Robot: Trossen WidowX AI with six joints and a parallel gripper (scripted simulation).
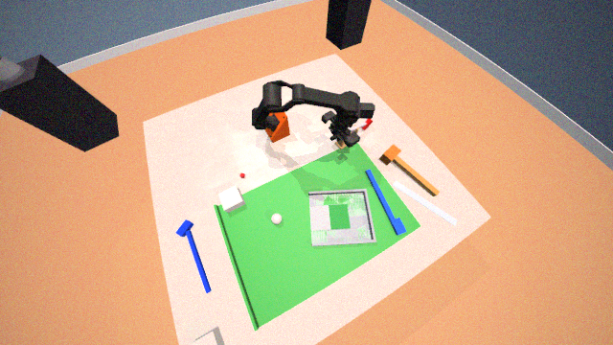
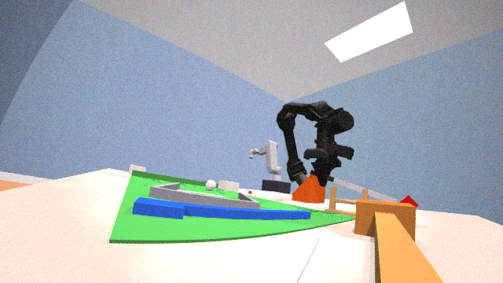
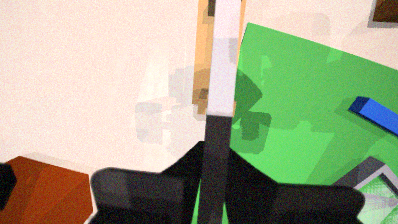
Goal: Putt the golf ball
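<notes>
The wooden stand is 8 cm to the left of my gripper tip, 4 cm below it and 1 cm behind it. From my gripper tip the other things lie so: red putter: 10 cm to the left, 1 cm behind; then green mat: 26 cm to the right, 24 cm ahead, 7 cm below; then white golf ball: 40 cm to the right, 16 cm ahead, 5 cm below.
</notes>
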